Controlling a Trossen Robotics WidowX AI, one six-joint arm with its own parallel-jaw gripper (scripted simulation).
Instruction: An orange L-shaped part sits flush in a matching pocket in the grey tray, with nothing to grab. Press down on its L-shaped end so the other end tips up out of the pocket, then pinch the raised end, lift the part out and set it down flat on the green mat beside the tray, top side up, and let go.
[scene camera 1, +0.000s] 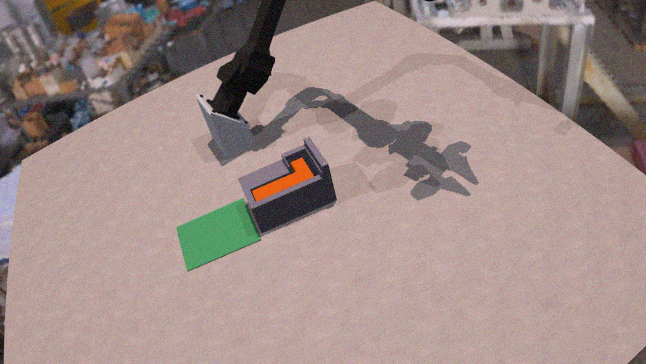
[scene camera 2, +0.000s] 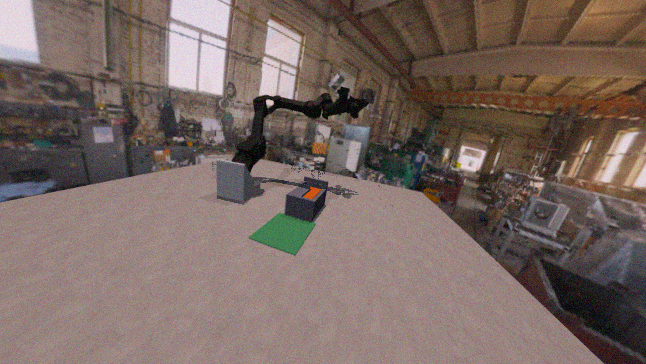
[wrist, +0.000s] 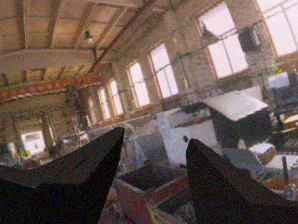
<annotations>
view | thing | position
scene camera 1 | orange L-shaped part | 301, 172
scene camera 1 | green mat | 227, 229
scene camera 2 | green mat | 285, 233
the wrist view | my gripper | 156, 140
</annotations>
